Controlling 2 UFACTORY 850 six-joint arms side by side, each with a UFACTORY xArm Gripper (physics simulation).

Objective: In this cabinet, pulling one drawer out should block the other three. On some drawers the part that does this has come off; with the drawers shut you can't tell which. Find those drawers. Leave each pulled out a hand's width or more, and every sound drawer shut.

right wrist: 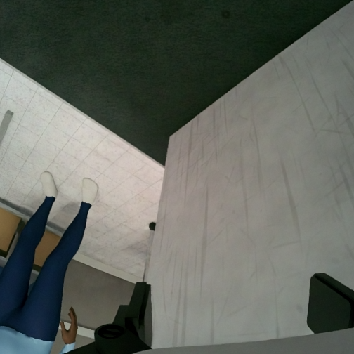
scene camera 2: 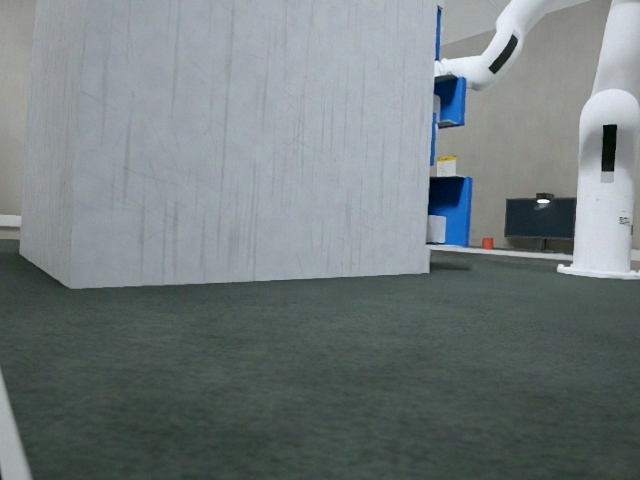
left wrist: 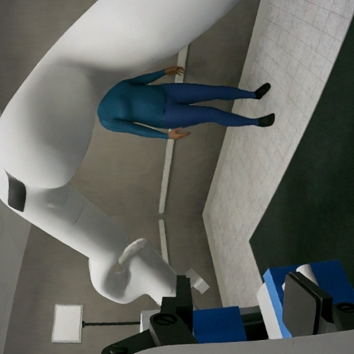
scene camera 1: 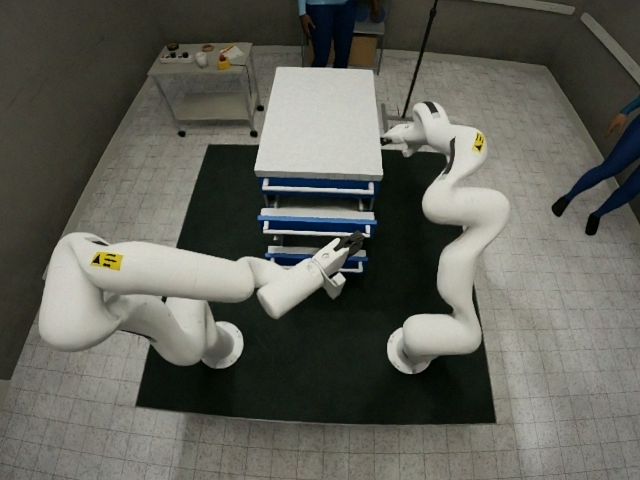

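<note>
The cabinet [scene camera 1: 320,121] [scene camera 2: 248,144] [right wrist: 240,200] has four blue drawers. The top drawer [scene camera 1: 317,193] [scene camera 2: 438,33] [left wrist: 220,325] is shut. The second drawer [scene camera 1: 316,226] [scene camera 2: 455,103] [left wrist: 332,280] is pulled out. The third drawer [scene camera 2: 433,139] is shut; the second hides it in scene camera 1. The bottom drawer [scene camera 1: 299,256] [scene camera 2: 457,211] is pulled out. My left gripper [scene camera 1: 352,243] [left wrist: 236,299] is open and empty near the right end of the second drawer's handle. My right gripper [scene camera 1: 385,140] [right wrist: 232,305] is open and empty beside the cabinet's right side.
The left arm [scene camera 1: 175,271] reaches across in front of the drawers; the right arm [scene camera 1: 457,258] stands to the right. A trolley [scene camera 1: 155,73] is back left. A person [scene camera 1: 330,31] stands behind the cabinet, another [scene camera 1: 610,165] [left wrist: 145,105] at the right. A stand's pole [scene camera 1: 419,59] is behind the right arm.
</note>
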